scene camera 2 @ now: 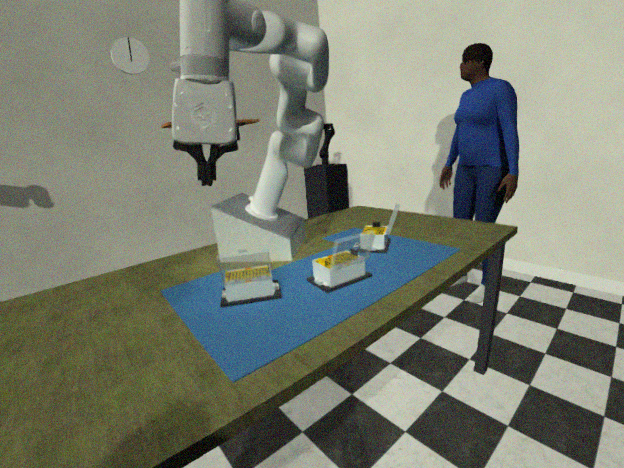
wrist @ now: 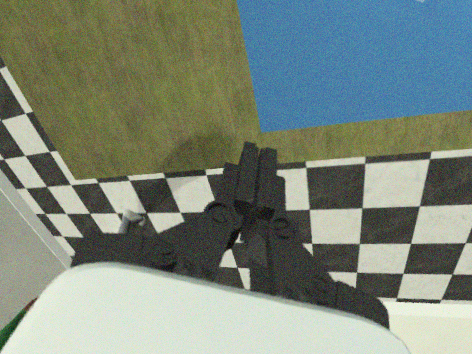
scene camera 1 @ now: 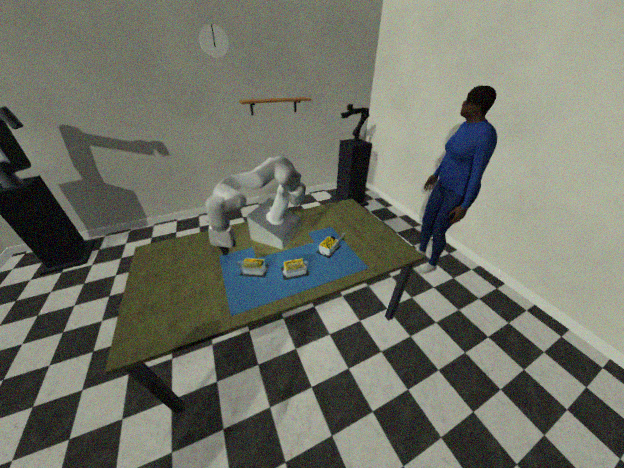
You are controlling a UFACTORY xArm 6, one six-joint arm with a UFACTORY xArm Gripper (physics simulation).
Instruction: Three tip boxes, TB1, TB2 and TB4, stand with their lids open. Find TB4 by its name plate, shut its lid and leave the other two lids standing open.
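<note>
The left box, TB4, stands on the blue mat with its clear lid raised. The middle box, TB2, has its lid up. The far right box, TB1, has its lid up. All three show yellow racks; their name plates cannot be read in these views. My gripper is shut and empty, high above the table, to the left of TB4. The wrist view shows no whole box.
The blue mat lies on the green-brown table. The grey robot base stands behind the boxes. A person in blue stands beyond the table's right end.
</note>
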